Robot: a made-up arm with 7 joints. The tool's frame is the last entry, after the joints. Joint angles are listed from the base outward.
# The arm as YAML. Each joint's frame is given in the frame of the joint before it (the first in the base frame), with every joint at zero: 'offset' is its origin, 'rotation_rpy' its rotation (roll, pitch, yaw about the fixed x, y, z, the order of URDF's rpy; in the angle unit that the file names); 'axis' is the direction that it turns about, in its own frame. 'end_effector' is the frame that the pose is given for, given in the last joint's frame.
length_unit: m
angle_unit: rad
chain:
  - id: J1
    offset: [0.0, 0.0, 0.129]
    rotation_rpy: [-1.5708, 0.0, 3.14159]
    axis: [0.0, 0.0, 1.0]
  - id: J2
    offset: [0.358, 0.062, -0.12]
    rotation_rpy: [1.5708, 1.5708, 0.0]
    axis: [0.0, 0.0, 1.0]
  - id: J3
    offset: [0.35, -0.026, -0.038]
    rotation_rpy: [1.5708, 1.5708, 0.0]
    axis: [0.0, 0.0, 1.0]
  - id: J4
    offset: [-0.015, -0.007, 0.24]
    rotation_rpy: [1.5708, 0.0, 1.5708]
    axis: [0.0, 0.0, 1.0]
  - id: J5
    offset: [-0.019, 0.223, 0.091]
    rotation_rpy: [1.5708, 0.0, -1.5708]
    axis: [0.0, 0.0, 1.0]
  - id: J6
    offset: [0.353, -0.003, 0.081]
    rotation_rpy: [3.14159, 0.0, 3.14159]
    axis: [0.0, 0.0, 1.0]
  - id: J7
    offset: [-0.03, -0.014, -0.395]
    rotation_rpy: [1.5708, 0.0, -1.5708]
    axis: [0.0, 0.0, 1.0]
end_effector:
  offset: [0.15, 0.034, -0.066]
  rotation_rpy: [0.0, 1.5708, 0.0]
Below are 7 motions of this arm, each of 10 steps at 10 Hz.
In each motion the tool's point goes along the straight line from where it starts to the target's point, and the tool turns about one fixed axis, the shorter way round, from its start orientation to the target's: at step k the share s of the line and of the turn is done. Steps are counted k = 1, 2, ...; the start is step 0. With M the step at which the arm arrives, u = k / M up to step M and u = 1 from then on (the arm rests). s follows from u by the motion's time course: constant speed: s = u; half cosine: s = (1 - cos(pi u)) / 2; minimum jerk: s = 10 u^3 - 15 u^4 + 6 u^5.
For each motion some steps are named. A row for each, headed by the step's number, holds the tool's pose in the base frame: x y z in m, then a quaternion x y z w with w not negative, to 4 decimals.
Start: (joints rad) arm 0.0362 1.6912 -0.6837 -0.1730 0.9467 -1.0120 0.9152
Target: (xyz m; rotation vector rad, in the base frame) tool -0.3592 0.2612 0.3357 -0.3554 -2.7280 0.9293
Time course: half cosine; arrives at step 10
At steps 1, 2, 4, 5, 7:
1: -0.2260 0.3906 -0.0138 0.3710 -0.8212 0.3052 0.3081
2: -0.2357 0.3812 0.0116 0.3371 -0.8382 0.3093 0.2968
4: -0.2698 0.3480 0.1012 0.2141 -0.8875 0.3199 0.2534
5: -0.2909 0.3275 0.1566 0.1358 -0.9093 0.3233 0.2240
7: -0.3311 0.2885 0.2619 -0.0155 -0.9320 0.3231 0.1637

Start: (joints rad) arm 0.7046 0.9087 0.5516 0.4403 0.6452 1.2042 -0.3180
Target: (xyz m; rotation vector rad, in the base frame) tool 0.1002 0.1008 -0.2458 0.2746 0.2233 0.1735
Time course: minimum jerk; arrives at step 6
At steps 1, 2, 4, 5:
1: 0.0879 0.2059 -0.4422 0.1873 0.1474 0.2790 0.9303
2: 0.0901 0.1869 -0.4067 0.1786 0.1413 0.2448 0.9425
4: 0.0975 0.1237 -0.2885 0.1481 0.1193 0.1288 0.9733
5: 0.0997 0.1047 -0.2530 0.1384 0.1124 0.0934 0.9795

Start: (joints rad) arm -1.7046 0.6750 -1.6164 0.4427 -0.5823 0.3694 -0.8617
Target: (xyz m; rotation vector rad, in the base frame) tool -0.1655 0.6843 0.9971 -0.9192 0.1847 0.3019
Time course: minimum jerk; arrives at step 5
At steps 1, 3, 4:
1: 0.4967 0.5967 0.7232 -0.2808 0.6194 0.0400 0.7321
3: 0.0576 0.6548 0.9048 -0.4022 0.2807 0.1136 0.8640
4: -0.1248 0.6789 0.9803 -0.4354 0.1242 0.1396 0.8806

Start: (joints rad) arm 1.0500 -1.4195 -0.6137 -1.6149 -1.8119 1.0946 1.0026
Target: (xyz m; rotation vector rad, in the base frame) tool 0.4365 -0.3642 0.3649 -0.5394 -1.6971 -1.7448
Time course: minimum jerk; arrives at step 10
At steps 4, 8, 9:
4: 0.3522 -0.3681 0.4201 -0.0921 0.8419 0.5273 0.0686
8: 0.4293 -0.3645 0.3696 -0.1810 -0.6706 -0.6593 0.2879
9: 0.4354 -0.3642 0.3656 -0.2016 -0.6491 -0.6629 0.3141

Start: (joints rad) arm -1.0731 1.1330 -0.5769 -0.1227 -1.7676 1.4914 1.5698
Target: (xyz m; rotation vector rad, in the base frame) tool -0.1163 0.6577 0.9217 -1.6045 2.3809 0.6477
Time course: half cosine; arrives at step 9
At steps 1, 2, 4, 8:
1: 0.1118 0.7353 0.5890 0.2230 -0.5013 -0.5324 0.6446
2: 0.0914 0.7284 0.6188 0.2655 -0.5534 -0.5212 0.5930
4: 0.0217 0.7047 0.7204 0.3940 -0.6987 -0.4551 0.3867
8: -0.1092 0.6601 0.9114 -0.5390 0.8059 0.2337 0.0734

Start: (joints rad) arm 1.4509 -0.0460 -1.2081 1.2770 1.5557 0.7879 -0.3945
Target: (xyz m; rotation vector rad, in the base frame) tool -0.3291 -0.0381 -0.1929 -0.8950 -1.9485 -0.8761
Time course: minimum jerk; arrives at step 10
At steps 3, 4, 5, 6, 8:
3: -0.1583 0.0893 -0.3788 -0.2813 -0.8351 -0.4602 0.1076
4: -0.1898 0.0658 -0.3445 -0.2973 -0.8300 -0.4427 0.1636
5: -0.2270 0.0380 -0.3039 -0.3148 -0.8199 -0.4199 0.2290
6: -0.2643 0.0102 -0.2634 -0.3306 -0.8055 -0.3948 0.2932
8: -0.3173 -0.0293 -0.2058 -0.3501 -0.7779 -0.3557 0.3818

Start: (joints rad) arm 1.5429 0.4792 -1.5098 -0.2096 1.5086 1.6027 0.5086
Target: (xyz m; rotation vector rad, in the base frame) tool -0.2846 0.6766 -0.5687 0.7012 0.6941 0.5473
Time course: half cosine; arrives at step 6
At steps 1, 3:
1: -0.2206 0.4320 0.2296 -0.7461 -0.4419 -0.4597 0.1920
3: -0.2503 0.5455 -0.1409 0.6714 0.4729 0.4448 0.3574

